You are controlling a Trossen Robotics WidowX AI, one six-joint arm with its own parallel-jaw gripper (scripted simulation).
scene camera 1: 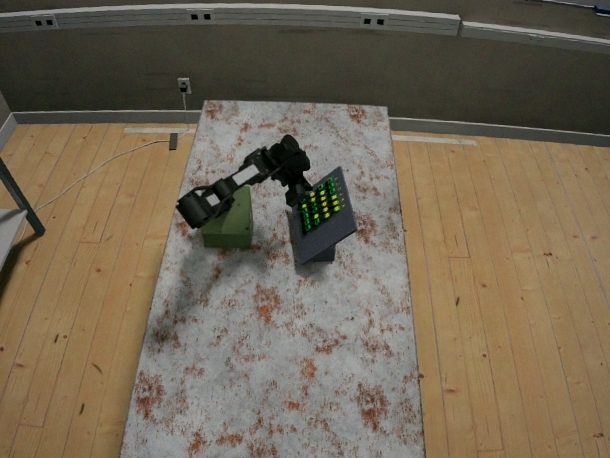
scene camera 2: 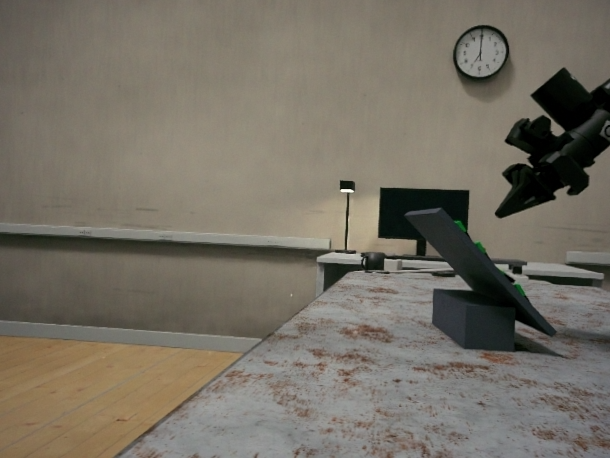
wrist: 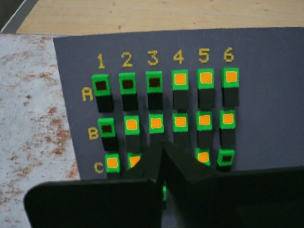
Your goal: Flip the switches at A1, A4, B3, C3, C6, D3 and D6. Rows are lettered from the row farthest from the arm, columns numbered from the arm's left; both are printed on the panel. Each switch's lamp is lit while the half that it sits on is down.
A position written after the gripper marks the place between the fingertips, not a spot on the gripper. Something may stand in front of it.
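Note:
You can see the gripper (scene camera 2: 497, 216), and it's the same gripper (scene camera 1: 311, 189) in scene camera 1 and the gripper (wrist: 161, 147) again in the wrist view.

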